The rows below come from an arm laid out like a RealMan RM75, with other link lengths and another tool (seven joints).
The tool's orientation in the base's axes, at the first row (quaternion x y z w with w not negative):
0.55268, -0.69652, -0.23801, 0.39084
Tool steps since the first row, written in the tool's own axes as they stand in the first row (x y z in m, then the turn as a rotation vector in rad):
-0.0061, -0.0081, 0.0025, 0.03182, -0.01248, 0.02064
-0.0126, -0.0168, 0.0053, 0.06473, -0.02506, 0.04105
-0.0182, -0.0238, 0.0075, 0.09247, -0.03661, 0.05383
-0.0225, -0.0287, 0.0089, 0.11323, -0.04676, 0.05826
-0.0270, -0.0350, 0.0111, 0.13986, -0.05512, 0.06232
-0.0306, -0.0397, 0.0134, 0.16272, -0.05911, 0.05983
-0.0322, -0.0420, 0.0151, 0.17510, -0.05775, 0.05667
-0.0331, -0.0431, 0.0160, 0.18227, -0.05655, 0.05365
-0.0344, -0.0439, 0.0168, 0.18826, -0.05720, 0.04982
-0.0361, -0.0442, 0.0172, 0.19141, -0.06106, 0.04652
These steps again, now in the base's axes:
0.0032, 0.0033, -0.0094, -0.01204, -0.03593, -0.01257
0.0066, 0.0069, -0.0195, -0.02393, -0.07291, -0.02478
0.0094, 0.0101, -0.0277, -0.02982, -0.10390, -0.03322
0.0115, 0.0127, -0.0334, -0.02921, -0.12699, -0.03771
0.0137, 0.0150, -0.0408, -0.02983, -0.15516, -0.03896
0.0149, 0.0170, -0.0467, -0.02740, -0.17787, -0.03412
0.0150, 0.0177, -0.0499, -0.02668, -0.18901, -0.02776
0.0150, 0.0181, -0.0515, -0.02554, -0.19523, -0.02308
0.0149, 0.0191, -0.0530, -0.02257, -0.20075, -0.01966
0.0149, 0.0206, -0.0539, -0.01791, -0.20449, -0.01980

